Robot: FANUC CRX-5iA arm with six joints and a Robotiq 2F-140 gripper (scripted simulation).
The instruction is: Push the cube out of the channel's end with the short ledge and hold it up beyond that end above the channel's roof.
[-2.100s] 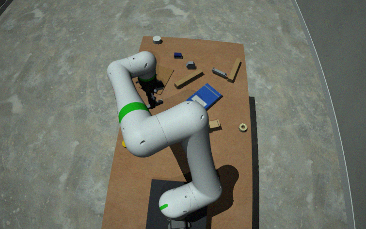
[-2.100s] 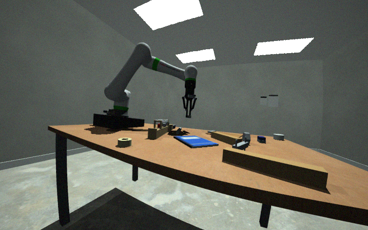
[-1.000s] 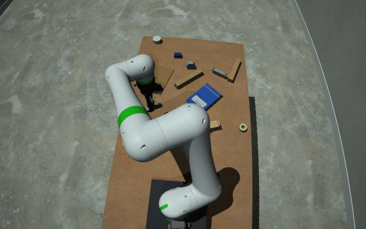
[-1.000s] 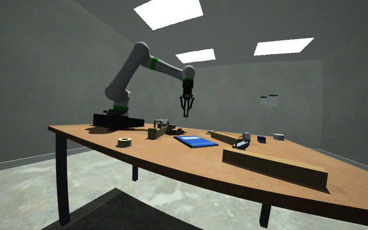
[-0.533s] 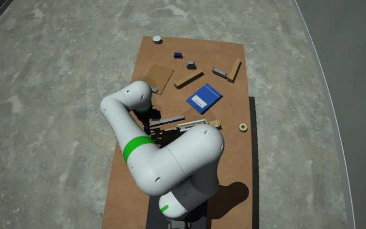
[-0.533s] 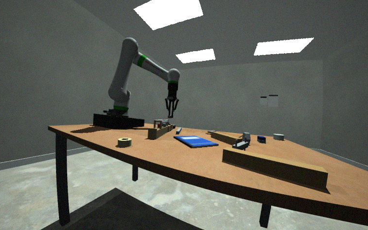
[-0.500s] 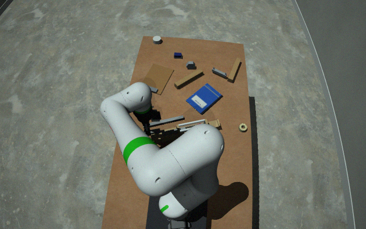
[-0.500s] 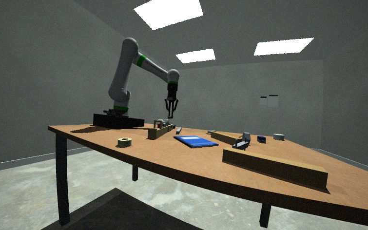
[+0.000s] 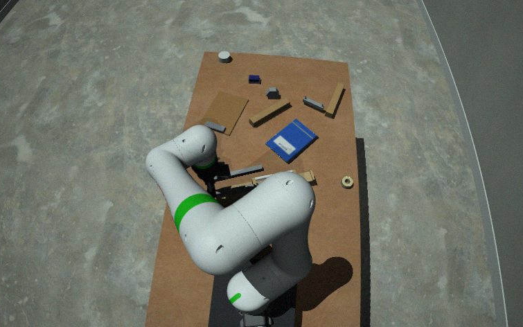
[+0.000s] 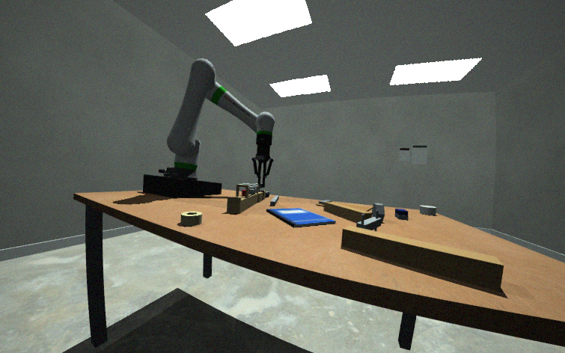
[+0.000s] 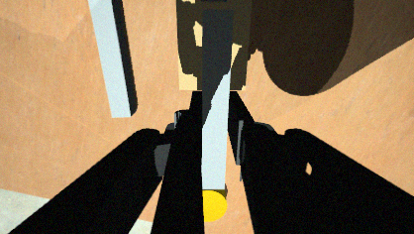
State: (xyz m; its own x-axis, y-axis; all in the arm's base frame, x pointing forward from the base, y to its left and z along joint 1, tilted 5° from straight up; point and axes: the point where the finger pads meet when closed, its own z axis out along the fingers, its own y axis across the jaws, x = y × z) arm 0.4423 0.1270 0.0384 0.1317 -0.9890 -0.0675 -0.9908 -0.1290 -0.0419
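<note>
The wooden channel lies 4 cm ahead of my hand, 26 cm to the right of it and 4 cm below it. The rest, counted from my hand: short grey bar 2 cm ahead, 15 cm to the right, 4 cm below; yellow disc 2 cm behind, 15 cm to the left, 9 cm below; thin pale grey stick 3 cm below.
</note>
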